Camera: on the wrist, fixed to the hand. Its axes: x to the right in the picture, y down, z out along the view.
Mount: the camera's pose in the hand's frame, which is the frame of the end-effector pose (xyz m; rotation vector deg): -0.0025 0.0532 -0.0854 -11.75 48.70 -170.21
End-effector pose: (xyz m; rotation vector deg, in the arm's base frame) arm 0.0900 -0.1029 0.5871 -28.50 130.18 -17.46
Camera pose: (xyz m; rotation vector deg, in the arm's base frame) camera 0.0148 -0.0489 0.6266 125.82 7.84 54.37
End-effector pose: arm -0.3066 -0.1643 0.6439 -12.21 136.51 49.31
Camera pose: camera -0.3631 -0.1765 0.7263 -167.45 0.50 -41.24
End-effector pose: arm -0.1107 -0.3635 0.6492 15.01 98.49 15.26
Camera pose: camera -0.1933 -0.3165 0.6823 136.60 -50.62 90.78
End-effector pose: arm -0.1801 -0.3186 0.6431 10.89 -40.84 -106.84
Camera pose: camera -0.0985 -0.3620 0.6032 -60.94 -35.04 69.13
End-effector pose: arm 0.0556 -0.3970 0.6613 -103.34 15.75 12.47
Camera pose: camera 0.0375 -0.4921 0.6338 -35.12 -104.06 -139.76
